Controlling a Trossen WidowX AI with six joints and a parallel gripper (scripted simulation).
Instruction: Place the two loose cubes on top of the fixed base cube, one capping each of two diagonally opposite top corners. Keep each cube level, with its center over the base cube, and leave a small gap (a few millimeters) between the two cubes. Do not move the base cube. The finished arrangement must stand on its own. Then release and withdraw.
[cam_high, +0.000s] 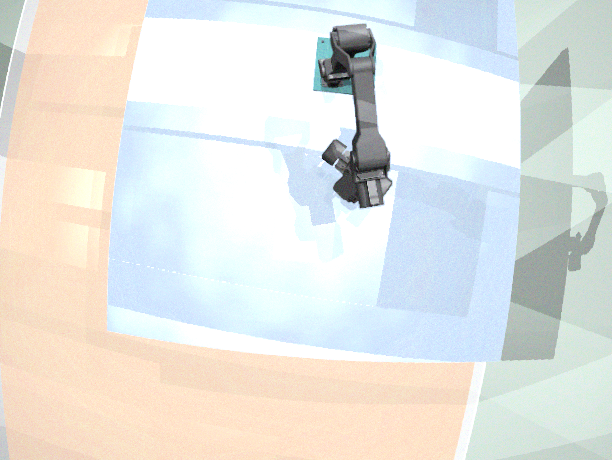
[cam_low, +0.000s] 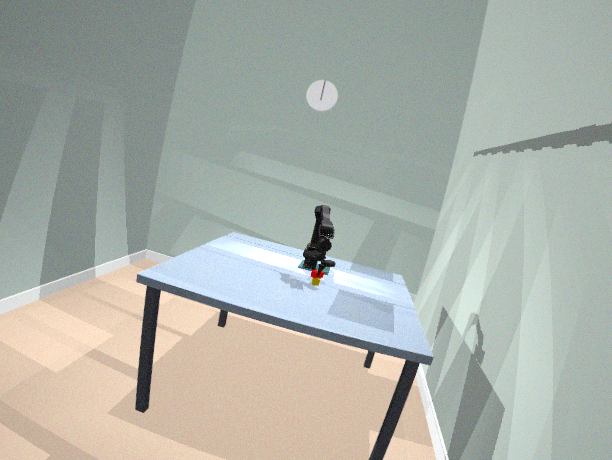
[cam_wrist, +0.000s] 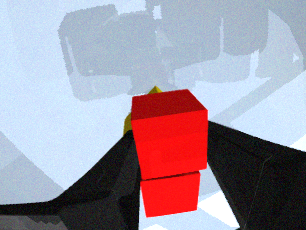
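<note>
Right now the yellow cube is 40 mm below my gripper tip, 10 mm to the left of it and 10 mm behind it.
</note>
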